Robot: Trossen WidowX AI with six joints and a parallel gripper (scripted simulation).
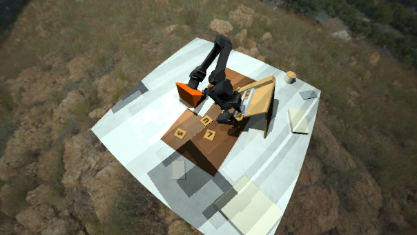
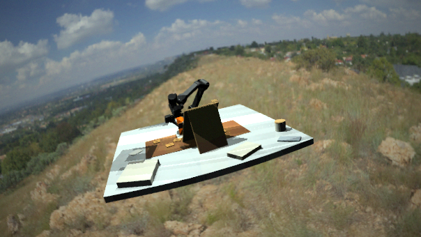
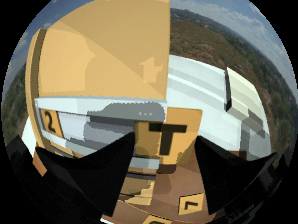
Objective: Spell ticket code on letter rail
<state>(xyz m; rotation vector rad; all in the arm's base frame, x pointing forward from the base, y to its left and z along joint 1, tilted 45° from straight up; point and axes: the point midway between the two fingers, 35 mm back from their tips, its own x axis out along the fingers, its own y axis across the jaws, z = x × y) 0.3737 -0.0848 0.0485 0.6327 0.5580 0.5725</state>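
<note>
My gripper tip is 100 mm past the ticket, 120 mm to the right of it and 80 mm above it. The rest, counted from my gripper tip: cream block: 290 mm ahead, 350 mm to the left, 150 mm below; brown mat: 190 mm behind, 50 mm to the left, 160 mm below; pale card: 70 mm behind, 400 mm to the right, 160 mm below.
</note>
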